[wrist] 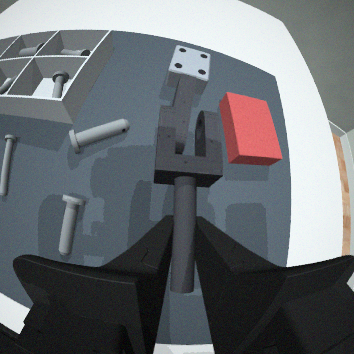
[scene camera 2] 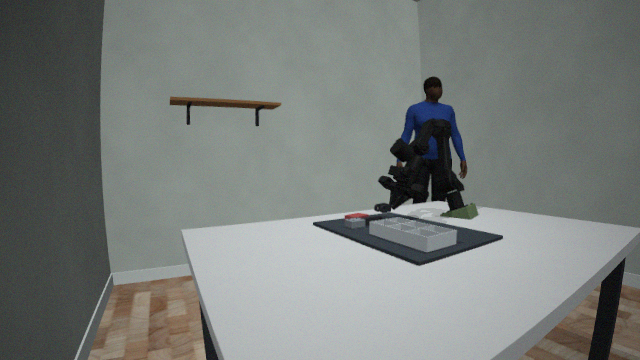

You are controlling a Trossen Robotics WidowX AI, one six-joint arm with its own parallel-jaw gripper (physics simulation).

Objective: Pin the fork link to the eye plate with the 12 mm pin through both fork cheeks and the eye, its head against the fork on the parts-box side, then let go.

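Seen in the pictures: gripper, between the fingertips: [wrist: 182, 222] [scene camera 2: 391, 208]; arm's base, origin of its link: [scene camera 2: 457, 208].
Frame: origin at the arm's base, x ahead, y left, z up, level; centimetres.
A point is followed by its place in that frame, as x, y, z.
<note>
My gripper [wrist: 182, 222] @(29.2, -10.1, 2.5) [scene camera 2: 391, 206] @(29.2, -10.1, 2.5) is shut on the dark rod of the fork link [wrist: 185, 200] @(30.3, -9.9, 3.9) [scene camera 2: 382, 207] @(35.8, -8.6, 3.8), holding it above the mat. In the wrist view the fork cheeks point toward the eye plate [wrist: 190, 64] @(44.1, -11.7, 0.8) [scene camera 2: 355, 223] @(46.5, -10.1, 0.0), whose dark eye bar shows in the gap between them; how deep it sits is unclear. The right cheek's hole is visible and no pin shows in it. A thick grey headed pin [wrist: 101, 133] @(36.0, -4.3, -0.3), a shorter headed pin [wrist: 69, 227] @(28.6, -2.6, -0.4) and a thin pin [wrist: 7, 165] @(33.2, 4.9, -0.9) lie on the mat at left. Which is 12 mm I cannot tell.
The grey parts box [wrist: 70, 107] @(38.3, -1.1, 0.2) [scene camera 2: 400, 237] @(50.5, 9.3, 0.1), with pins in its compartments, stands at upper left in the wrist view. A red block [wrist: 251, 128] @(37.4, -17.2, 0.5) [scene camera 2: 356, 216] @(40.1, -15.9, 0.5) lies close to the right of the fork. The dark mat [wrist: 120, 55] @(47.7, -4.0, -1.6) [scene camera 2: 420, 261] @(57.8, 19.8, -1.7) lies on the white table [scene camera 2: 300, 290] @(82.9, 12.9, -2.6).
</note>
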